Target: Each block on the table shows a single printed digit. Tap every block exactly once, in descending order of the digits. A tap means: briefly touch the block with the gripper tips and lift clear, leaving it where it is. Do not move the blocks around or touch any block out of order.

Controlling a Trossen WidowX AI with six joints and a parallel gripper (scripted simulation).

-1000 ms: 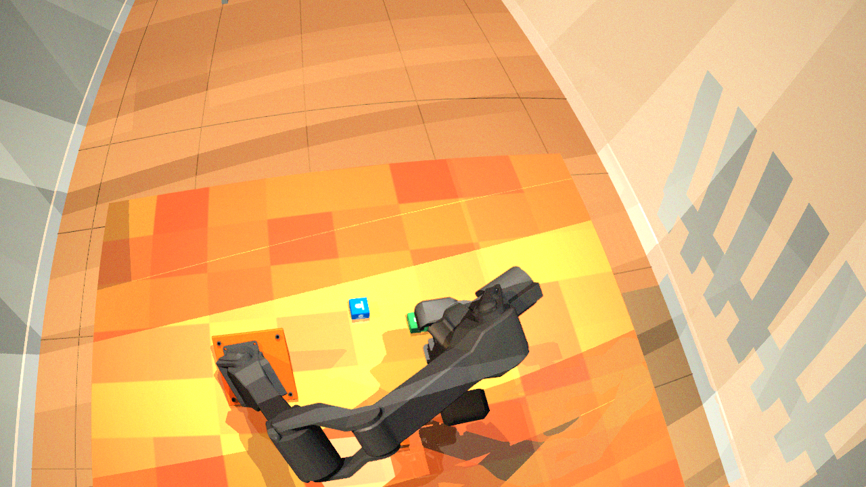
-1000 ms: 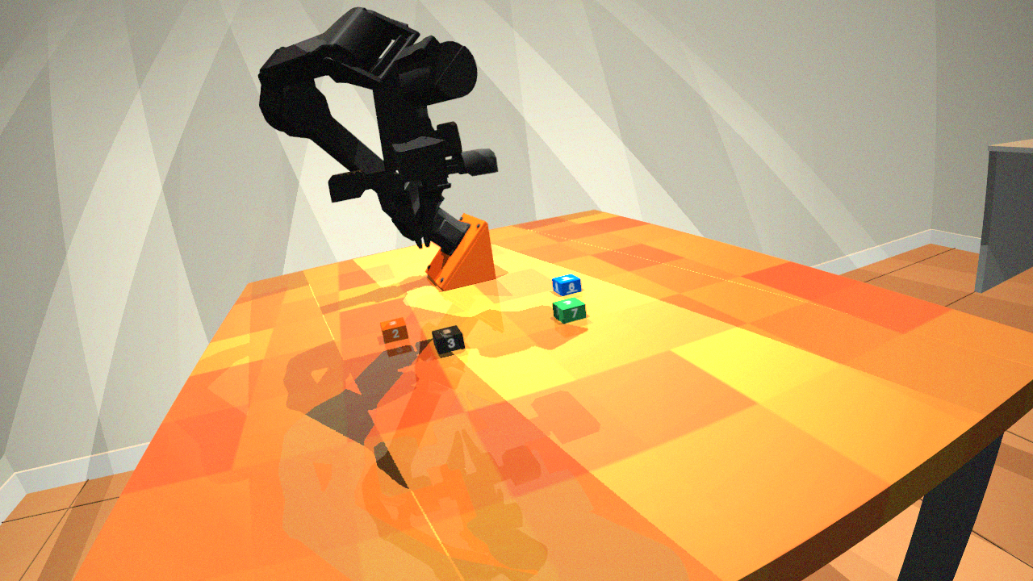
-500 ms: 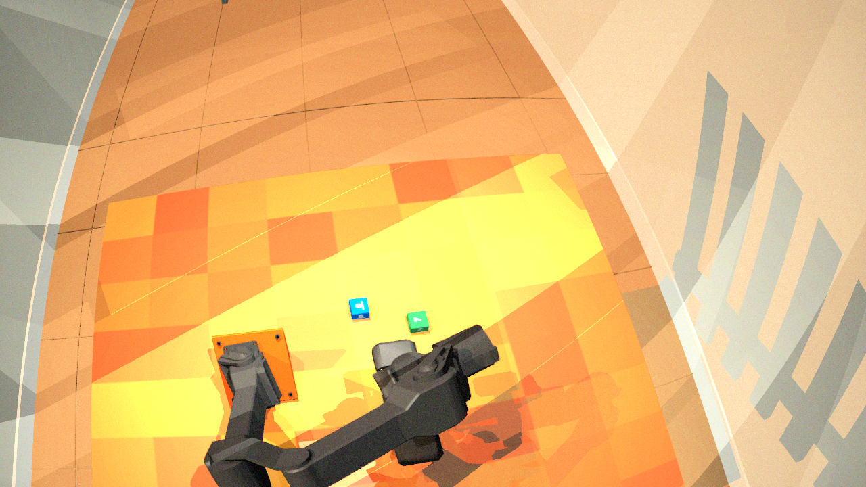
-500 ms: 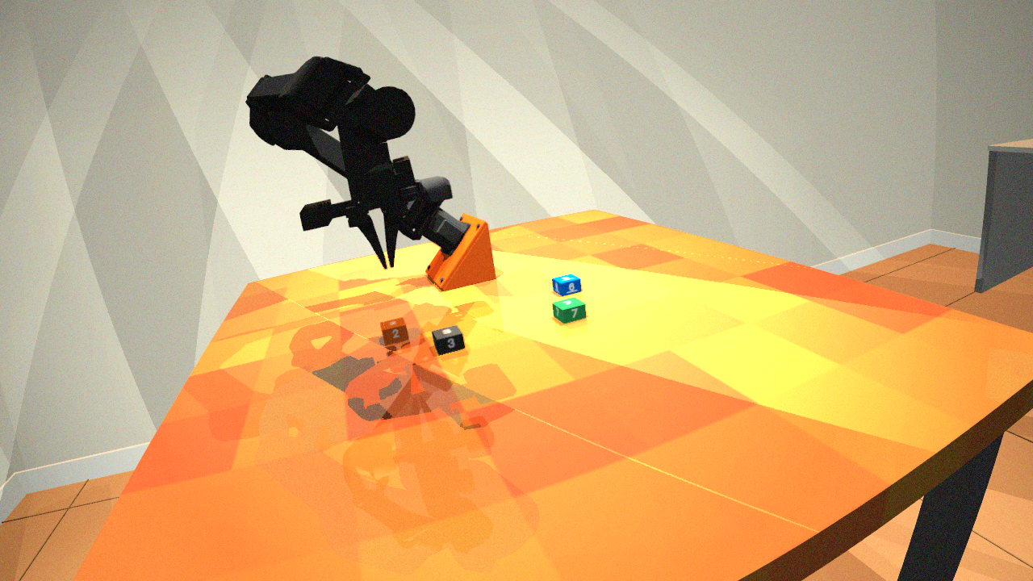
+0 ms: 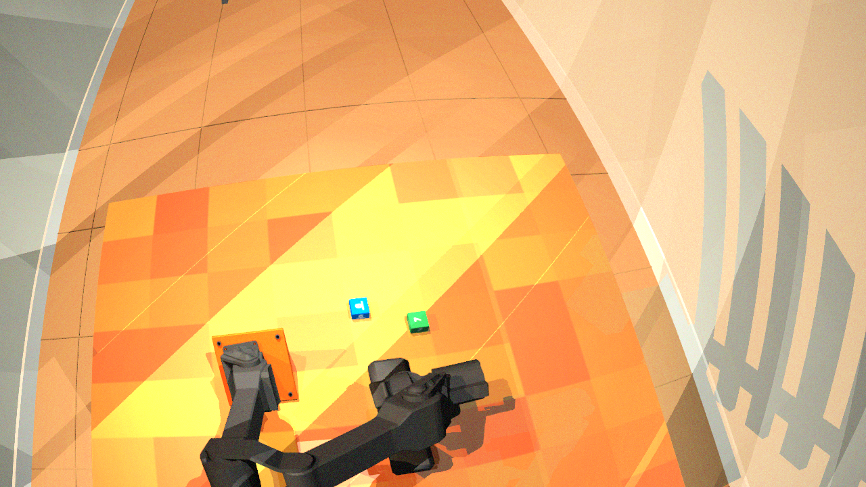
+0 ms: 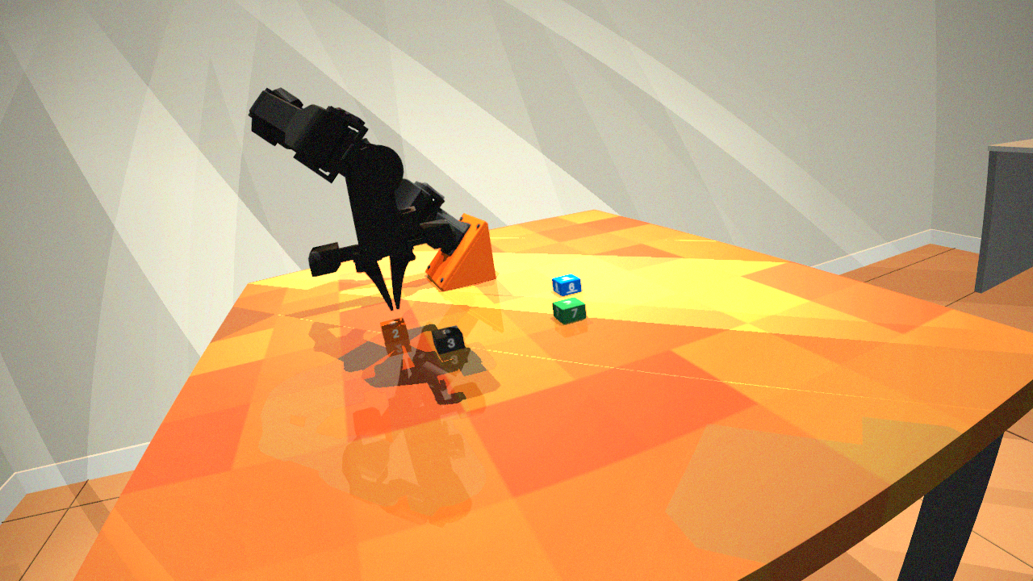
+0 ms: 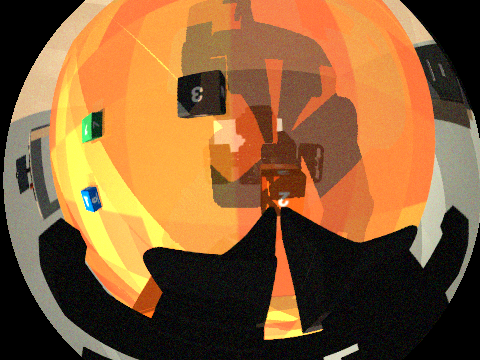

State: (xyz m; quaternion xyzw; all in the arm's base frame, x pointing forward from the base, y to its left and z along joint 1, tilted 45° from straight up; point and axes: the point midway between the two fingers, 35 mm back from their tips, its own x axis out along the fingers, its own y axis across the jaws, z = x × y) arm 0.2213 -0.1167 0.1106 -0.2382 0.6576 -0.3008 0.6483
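Right now the orange block marked 2 is 10 mm to the right of my gripper tip and 30 mm below it. Also, from my gripper tip: blue block marked 6: 10 mm ahead, 250 mm to the left, 30 mm below; then black block marked 3: 80 mm ahead, 40 mm to the left, 30 mm below; then green block marked 7: 100 mm ahead, 200 mm to the left, 30 mm below.
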